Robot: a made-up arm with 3 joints.
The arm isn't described. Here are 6 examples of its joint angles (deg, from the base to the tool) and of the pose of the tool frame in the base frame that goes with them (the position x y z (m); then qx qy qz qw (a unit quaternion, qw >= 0)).
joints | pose
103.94 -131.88 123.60 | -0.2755 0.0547 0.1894 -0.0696 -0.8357 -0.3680 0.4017
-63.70 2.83 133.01 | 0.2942 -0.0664 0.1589 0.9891 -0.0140 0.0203 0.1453
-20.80 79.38 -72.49 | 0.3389 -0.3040 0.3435 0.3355 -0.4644 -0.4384 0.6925
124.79 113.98 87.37 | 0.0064 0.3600 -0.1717 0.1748 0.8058 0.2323 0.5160
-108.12 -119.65 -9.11 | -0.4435 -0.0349 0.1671 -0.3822 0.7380 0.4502 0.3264
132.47 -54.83 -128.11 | 0.0164 -0.2474 0.2149 -0.6771 0.0175 -0.4601 0.5740
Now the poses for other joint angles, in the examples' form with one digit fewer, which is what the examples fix.
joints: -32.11 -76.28 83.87
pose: -0.091 0.109 -0.086 -0.667 -0.270 0.556 0.417
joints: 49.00 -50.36 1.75
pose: -0.064 0.257 0.325 0.363 -0.182 0.384 0.829
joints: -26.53 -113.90 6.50
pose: -0.417 -0.010 0.051 -0.155 0.146 0.825 0.523
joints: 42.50 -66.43 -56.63
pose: -0.182 0.167 0.367 0.637 0.067 0.544 0.543
